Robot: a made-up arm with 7 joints. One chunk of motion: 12 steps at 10 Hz.
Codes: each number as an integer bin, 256 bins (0 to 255) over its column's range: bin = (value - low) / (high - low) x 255, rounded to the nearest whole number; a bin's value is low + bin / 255 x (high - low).
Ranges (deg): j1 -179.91..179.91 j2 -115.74..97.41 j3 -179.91..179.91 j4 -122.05..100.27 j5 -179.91..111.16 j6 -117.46..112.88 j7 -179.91..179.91
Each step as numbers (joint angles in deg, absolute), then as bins.
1 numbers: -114.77 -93.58 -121.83 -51.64 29.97 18.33 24.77
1 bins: 46 27 41 81 184 150 145
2 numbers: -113.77 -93.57 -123.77 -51.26 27.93 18.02 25.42
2 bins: 47 27 40 81 182 150 146
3 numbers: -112.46 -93.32 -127.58 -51.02 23.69 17.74 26.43
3 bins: 48 27 37 81 178 150 146
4 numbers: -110.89 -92.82 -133.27 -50.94 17.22 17.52 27.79
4 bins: 49 27 33 82 173 149 147
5 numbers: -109.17 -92.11 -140.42 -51.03 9.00 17.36 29.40
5 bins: 50 28 28 81 165 149 148
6 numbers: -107.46 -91.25 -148.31 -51.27 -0.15 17.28 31.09
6 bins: 51 29 22 81 157 149 150
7 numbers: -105.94 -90.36 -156.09 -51.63 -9.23 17.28 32.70
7 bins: 52 30 17 81 150 149 151
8 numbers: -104.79 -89.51 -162.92 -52.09 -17.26 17.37 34.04
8 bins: 53 31 12 80 142 149 152
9 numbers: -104.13 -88.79 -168.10 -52.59 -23.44 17.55 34.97
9 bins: 54 32 8 80 137 149 152
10 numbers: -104.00 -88.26 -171.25 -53.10 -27.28 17.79 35.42
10 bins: 54 33 6 79 134 150 153
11 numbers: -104.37 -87.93 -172.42 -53.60 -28.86 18.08 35.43
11 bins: 54 33 5 79 132 150 153
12 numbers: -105.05 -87.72 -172.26 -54.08 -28.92 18.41 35.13
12 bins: 53 34 5 78 132 150 152
